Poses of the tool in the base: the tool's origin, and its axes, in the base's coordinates. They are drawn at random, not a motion.
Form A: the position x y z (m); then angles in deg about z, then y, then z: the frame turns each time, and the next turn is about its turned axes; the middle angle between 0 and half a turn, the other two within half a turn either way.
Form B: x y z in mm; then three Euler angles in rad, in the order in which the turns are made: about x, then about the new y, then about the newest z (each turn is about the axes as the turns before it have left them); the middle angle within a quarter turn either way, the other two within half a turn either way. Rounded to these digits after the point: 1 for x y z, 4 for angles.
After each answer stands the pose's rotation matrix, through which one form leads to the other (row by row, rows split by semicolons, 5 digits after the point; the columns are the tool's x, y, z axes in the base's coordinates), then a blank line. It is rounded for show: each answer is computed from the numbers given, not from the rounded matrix.
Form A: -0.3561, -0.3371, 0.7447, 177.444, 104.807, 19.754
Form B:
-356.1, -337.1, 744.7, -2.9745, -1.3086, 0.5177
0.22521 -0.12826 -0.96583; -0.34837 -0.93636 0.04311; -0.90990 0.32676 -0.25556

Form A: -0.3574, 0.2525, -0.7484, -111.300, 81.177, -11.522
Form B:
-357.4, 252.5, -748.4, 1.4057, -0.3671, -1.8316
-0.24069 0.90179 -0.35895; -0.06747 -0.38448 -0.92067; -0.96825 -0.19738 0.15338

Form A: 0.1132, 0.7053, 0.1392, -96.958, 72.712, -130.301
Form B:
113.2, 705.3, 139.2, 1.2670, -0.1159, 2.4020
-0.73376 -0.66950 -0.11567; 0.28319 -0.14662 -0.94779; 0.61758 -0.72820 0.29717

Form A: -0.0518, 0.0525, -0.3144, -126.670, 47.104, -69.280
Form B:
-51.8, 52.5, -314.4, 0.7121, -0.4528, 3.0342
-0.89403 -0.09643 -0.43751; 0.36542 -0.72194 -0.58760; -0.25919 -0.68521 0.68067

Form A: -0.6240, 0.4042, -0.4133, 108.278, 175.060, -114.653
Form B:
-624.0, 404.2, -413.3, -3.0597, -0.0270, -0.7482
0.73266 0.68006 -0.02701; 0.67965 -0.72897 0.08177; 0.03592 -0.07826 -0.99629

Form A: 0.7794, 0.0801, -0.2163, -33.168, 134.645, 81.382
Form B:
779.4, 80.1, -216.3, 2.6357, 0.6380, -0.9720
0.45278 0.66356 0.59555; 0.88523 -0.25468 -0.38924; -0.10661 0.70344 -0.70271

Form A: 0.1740, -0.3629, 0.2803, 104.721, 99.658, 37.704
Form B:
174.0, -362.9, 280.3, -1.7450, -0.2532, 2.1848
-0.55778 -0.79128 -0.25051; -0.28379 -0.10181 0.95347; -0.77997 0.60291 -0.16777

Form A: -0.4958, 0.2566, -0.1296, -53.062, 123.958, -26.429
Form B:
-495.8, 256.6, -129.6, 2.2710, 0.5218, -2.4297
-0.65635 0.56634 0.49846; 0.13233 0.73686 -0.66297; -0.74276 -0.36918 -0.55859

